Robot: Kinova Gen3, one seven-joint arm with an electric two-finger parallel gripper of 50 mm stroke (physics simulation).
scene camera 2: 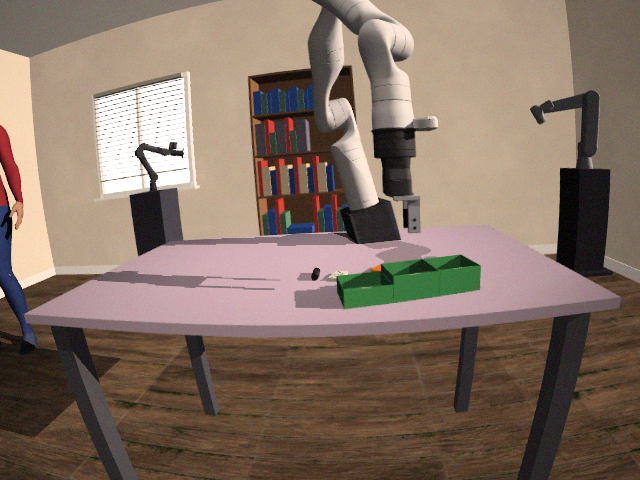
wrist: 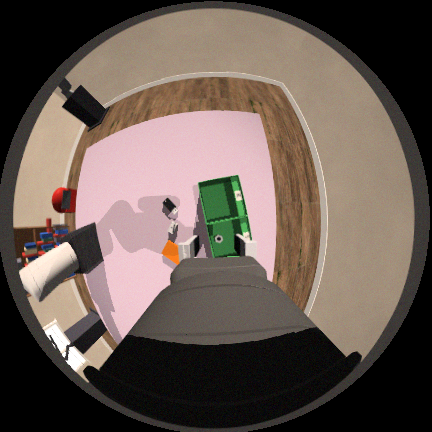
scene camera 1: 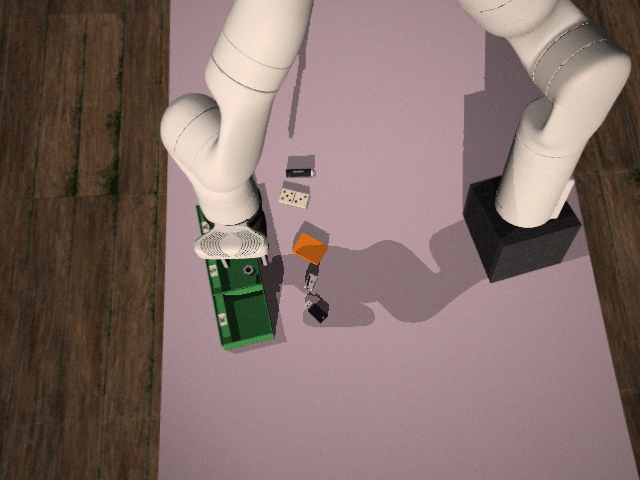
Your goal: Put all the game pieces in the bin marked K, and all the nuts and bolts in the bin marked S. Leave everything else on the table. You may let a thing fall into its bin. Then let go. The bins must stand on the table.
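Places are measured from the arm's base along level axes (x ahead, y left, z up), in centimetres.
Pixels of known places: gripper, fingertip midpoint: (scene camera 2: 411, 229) (wrist: 216, 242) (scene camera 1: 245, 259); arm's base, origin of the base link: (scene camera 2: 364, 205) (wrist: 70, 255) (scene camera 1: 524, 203).
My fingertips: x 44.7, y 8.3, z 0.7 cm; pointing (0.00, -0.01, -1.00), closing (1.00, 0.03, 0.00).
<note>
For each thing: its middle in the pictures, then the offset to it from my fingertips. "spot": a spot on its surface instead.
- grey hex nut, body centre: (scene camera 1: 248, 270) (wrist: 218, 238) dy -1.0, dx +0.6, dz -9.6 cm
- green bin marked S, body centre: (scene camera 1: 233, 269) (scene camera 2: 409, 279) (wrist: 229, 238) dy -0.9, dx +2.9, dz -8.4 cm
- green bin marked K, surface spot: (scene camera 1: 250, 315) (wrist: 216, 203) spot: dy +6.7, dx +0.3, dz -10.0 cm
- cream domino with black dots, body centre: (scene camera 1: 294, 198) (scene camera 2: 338, 275) dy -14.4, dx -7.4, dz -10.4 cm
- third green bin, surface spot: (scene camera 2: 368, 297) (scene camera 1: 201, 230) spot: dy -8.4, dx +8.7, dz -9.2 cm
- black cylinder, body centre: (scene camera 1: 299, 172) (scene camera 2: 315, 273) dy -19.2, dx -8.6, dz -10.1 cm
- orange block, body centre: (scene camera 1: 309, 249) (wrist: 173, 252) dy -4.7, dx -10.0, dz -10.3 cm
- small silver-grey item, body centre: (scene camera 1: 310, 282) (wrist: 172, 227) dy +1.3, dx -10.0, dz -10.2 cm
- black USB stick, body centre: (scene camera 1: 315, 311) (wrist: 170, 205) dy +6.3, dx -10.6, dz -10.4 cm
A grey hex nut (scene camera 1: 248, 269) (wrist: 218, 239) lies on the floor of the green bin marked S (scene camera 1: 238, 281) (wrist: 231, 227). My gripper (scene camera 1: 245, 261) (scene camera 2: 413, 229) (wrist: 216, 242) is open and empty, above that bin and clear of its walls. The green bin marked K (scene camera 1: 250, 315) (scene camera 2: 460, 279) (wrist: 217, 197) adjoins it and holds nothing that I can see. A cream domino with black dots (scene camera 1: 294, 197) (scene camera 2: 338, 274) lies flat on the table between the black cylinder and the orange block; it does not show in the wrist view. The bins stand on the table.
A third green bin (scene camera 1: 203, 219) (scene camera 2: 368, 297) is mostly hidden under the arm in scene camera 1. On the table lie a black cylinder (scene camera 1: 298, 172) (scene camera 2: 315, 273), an orange block (scene camera 1: 310, 249) (wrist: 171, 251), a small silver-grey item (scene camera 1: 310, 281) (wrist: 173, 228) and a black USB stick (scene camera 1: 316, 311) (wrist: 170, 206).
</note>
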